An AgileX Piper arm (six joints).
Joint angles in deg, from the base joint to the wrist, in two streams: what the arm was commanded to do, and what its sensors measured. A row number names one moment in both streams.
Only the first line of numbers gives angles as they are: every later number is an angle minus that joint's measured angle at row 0.
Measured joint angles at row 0:
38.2, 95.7, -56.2, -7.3, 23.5, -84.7
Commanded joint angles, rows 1 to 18:
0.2, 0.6, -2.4, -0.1, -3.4, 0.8
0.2, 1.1, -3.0, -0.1, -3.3, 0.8
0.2, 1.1, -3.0, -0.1, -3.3, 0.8
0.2, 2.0, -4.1, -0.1, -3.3, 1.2
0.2, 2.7, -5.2, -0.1, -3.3, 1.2
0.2, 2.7, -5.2, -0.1, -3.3, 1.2
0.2, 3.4, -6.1, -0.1, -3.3, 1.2
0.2, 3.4, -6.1, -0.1, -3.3, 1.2
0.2, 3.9, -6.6, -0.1, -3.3, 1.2
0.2, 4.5, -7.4, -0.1, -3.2, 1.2
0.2, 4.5, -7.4, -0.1, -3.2, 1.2
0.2, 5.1, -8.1, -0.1, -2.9, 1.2
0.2, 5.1, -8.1, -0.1, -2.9, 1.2
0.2, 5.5, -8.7, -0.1, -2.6, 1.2
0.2, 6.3, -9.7, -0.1, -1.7, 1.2
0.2, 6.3, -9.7, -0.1, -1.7, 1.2
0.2, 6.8, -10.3, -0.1, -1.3, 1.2
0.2, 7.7, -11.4, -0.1, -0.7, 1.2
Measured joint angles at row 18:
0.0, 7.4, -9.1, 0.0, 1.3, 0.3
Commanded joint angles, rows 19 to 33:
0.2, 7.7, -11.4, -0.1, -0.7, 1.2
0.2, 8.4, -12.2, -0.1, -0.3, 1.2
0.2, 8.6, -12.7, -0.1, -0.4, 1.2
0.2, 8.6, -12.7, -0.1, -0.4, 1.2
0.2, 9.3, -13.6, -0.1, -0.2, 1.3
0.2, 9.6, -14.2, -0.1, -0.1, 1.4
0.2, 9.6, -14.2, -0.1, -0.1, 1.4
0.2, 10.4, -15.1, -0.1, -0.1, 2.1
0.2, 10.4, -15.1, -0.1, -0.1, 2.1
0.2, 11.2, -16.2, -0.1, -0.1, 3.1
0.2, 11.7, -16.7, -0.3, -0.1, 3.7
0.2, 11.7, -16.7, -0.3, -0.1, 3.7
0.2, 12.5, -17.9, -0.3, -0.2, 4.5
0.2, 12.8, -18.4, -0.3, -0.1, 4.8
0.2, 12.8, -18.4, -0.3, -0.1, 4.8
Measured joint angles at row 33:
0.4, 12.6, -16.0, 0.1, 2.8, 2.2
